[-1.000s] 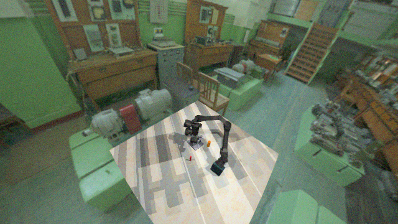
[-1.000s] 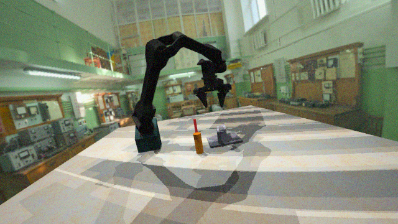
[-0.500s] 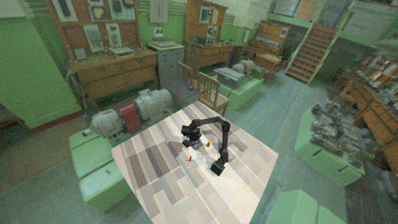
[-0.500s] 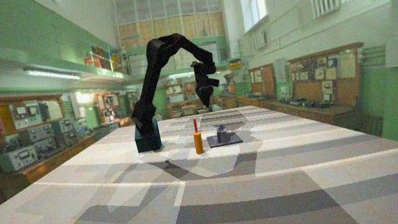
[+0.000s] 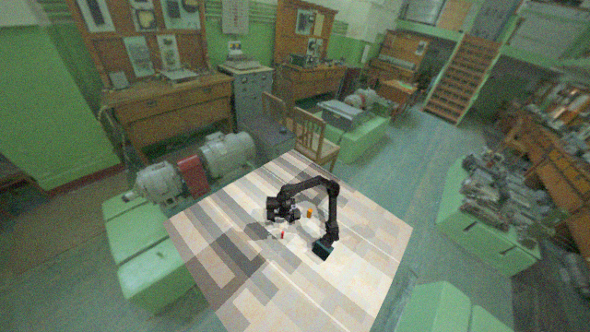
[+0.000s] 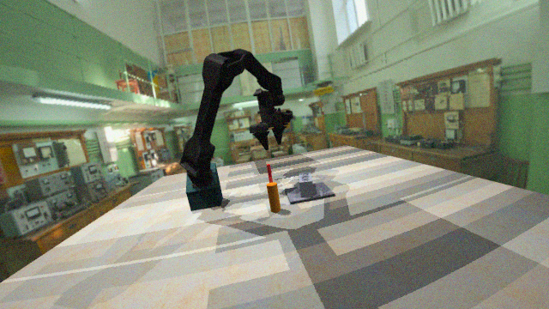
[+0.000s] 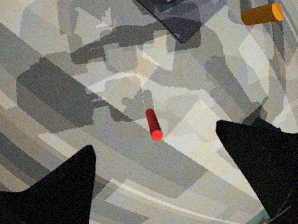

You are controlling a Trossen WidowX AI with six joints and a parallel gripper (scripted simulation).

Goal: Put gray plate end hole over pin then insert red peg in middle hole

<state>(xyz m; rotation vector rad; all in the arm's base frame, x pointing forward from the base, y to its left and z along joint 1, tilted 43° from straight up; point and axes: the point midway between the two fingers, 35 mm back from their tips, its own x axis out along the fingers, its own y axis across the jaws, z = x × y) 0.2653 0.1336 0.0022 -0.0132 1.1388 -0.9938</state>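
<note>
The red peg lies 3 cm behind my gripper tip, 2 cm to the left of it and 11 cm below it. From my gripper tip the other things lie so: orange cylinder (5 cm behind, 23 cm to the right, 11 cm below); then dark base (7 cm ahead, 15 cm to the right, 14 cm below); then gray plate (7 cm ahead, 16 cm to the right, 10 cm below).
</note>
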